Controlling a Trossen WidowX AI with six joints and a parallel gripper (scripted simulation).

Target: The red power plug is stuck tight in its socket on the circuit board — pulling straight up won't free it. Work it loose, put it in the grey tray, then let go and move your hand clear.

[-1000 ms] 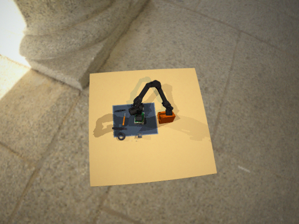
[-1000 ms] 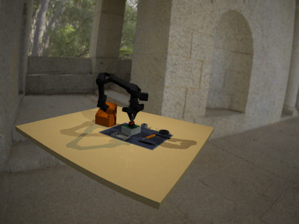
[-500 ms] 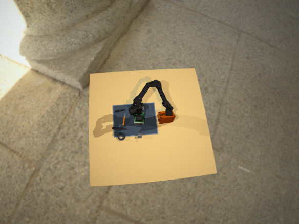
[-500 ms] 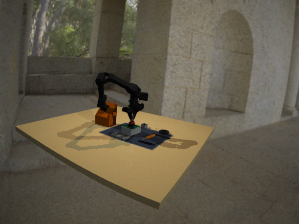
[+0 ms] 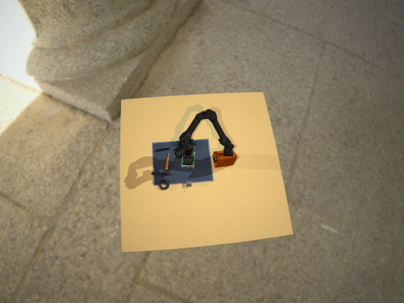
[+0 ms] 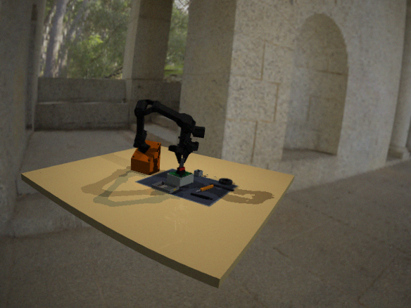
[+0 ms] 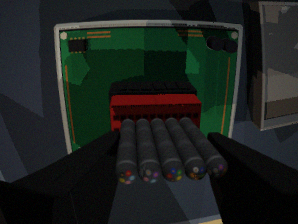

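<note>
Now: the red power plug 3 cm below my gripper tip. Round my gripper tip: blue mat 11 cm below, 5 cm ahead, 1 cm to the left; then black bar 21 cm ahead, 11 cm to the left, 11 cm below.
</note>
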